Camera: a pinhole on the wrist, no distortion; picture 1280 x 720 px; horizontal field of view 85.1 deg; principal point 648.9 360.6 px. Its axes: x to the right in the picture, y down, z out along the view. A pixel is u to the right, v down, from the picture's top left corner.
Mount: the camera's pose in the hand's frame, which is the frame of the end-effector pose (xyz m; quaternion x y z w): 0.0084 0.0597 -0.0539 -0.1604 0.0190 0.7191 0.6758
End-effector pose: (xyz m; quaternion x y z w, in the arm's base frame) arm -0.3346 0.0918 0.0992 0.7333 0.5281 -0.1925 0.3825
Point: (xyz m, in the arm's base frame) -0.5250 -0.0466 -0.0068
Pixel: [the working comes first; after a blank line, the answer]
In the camera's frame: -0.2928 0.0736 0.1504

outside the picture
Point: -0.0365 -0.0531 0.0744
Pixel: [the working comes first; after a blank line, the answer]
In the camera's frame: 0.1636 -0.0875 0.2553

1096 122
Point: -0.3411 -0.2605 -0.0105
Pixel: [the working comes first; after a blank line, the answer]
In the camera's frame: -0.1454 0.0833 0.3907

389 509
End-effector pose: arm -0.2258 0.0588 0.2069 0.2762 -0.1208 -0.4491 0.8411
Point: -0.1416 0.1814 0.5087
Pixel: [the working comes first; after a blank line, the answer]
In the camera's frame: 0.1644 0.0124 0.2782

1061 392
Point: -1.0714 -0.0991 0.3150
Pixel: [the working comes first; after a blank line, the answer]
In the camera's frame: -0.7641 0.3011 0.4656

outside the picture
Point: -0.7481 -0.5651 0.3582
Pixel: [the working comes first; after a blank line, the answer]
In the camera's frame: -0.7590 -0.2651 0.4123

outside the picture
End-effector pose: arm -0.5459 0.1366 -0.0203 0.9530 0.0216 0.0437 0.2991
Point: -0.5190 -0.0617 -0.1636
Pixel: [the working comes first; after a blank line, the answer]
In the camera's frame: -0.0526 -0.0511 0.2776

517 232
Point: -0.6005 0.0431 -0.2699
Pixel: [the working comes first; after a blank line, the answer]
In the camera's frame: -0.1976 0.0376 0.2767

151 455
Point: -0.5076 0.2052 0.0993
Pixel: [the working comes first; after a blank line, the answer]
In the camera's frame: -0.0266 -0.0228 -0.0952

behind the camera
